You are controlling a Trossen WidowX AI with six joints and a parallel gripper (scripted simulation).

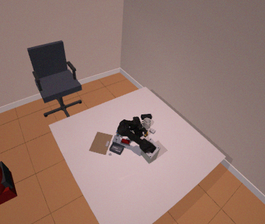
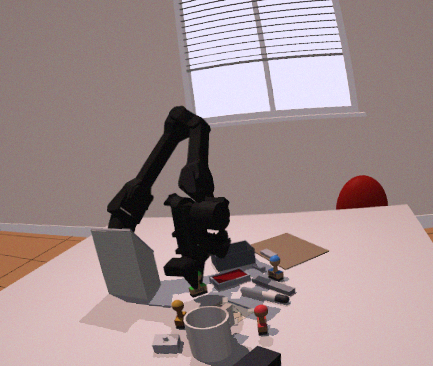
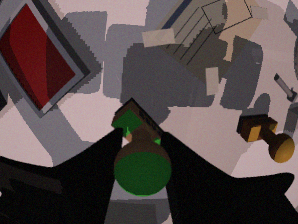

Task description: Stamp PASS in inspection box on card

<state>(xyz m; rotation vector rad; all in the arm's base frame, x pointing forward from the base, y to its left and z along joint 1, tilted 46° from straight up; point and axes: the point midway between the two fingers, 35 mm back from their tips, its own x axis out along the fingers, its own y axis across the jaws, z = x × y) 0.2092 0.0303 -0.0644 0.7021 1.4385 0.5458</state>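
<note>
The red ink pad is 5 cm ahead of my gripper tip, 9 cm to the left of it and 3 cm below it. Also, from my gripper tip: card 9 cm ahead, 6 cm to the right, 4 cm below; then green-knobbed stamp right at my gripper tip; then orange-knobbed stamp 1 cm behind, 12 cm to the right, 2 cm below.
</note>
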